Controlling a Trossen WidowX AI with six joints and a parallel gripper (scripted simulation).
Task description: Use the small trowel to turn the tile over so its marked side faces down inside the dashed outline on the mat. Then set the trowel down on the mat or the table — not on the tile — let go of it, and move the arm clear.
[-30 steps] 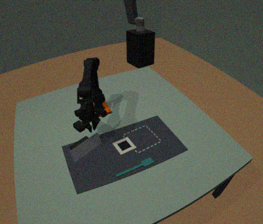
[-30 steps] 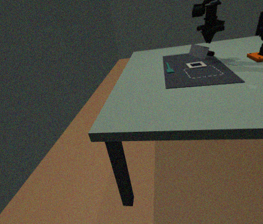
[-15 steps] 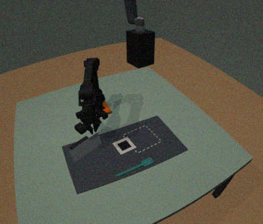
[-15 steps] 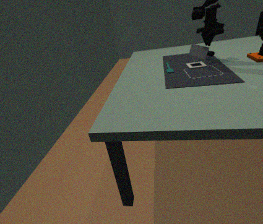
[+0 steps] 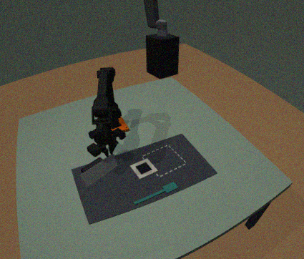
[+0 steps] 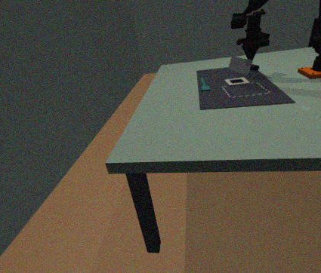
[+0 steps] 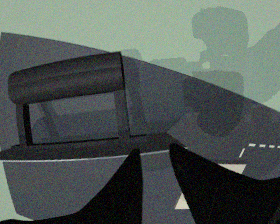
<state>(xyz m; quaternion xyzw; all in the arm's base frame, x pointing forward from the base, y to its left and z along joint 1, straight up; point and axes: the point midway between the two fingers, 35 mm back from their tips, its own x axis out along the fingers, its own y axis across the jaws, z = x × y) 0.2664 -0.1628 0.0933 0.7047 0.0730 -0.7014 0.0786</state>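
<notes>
My gripper tip is now 110 mm short of the white tile, 120 mm to the right of it and 70 mm above it. Round my gripper tip: dark mat 130 mm ahead, 100 mm to the left, 90 mm below; teal trowel 270 mm ahead, 100 mm to the left, 70 mm below.
</notes>
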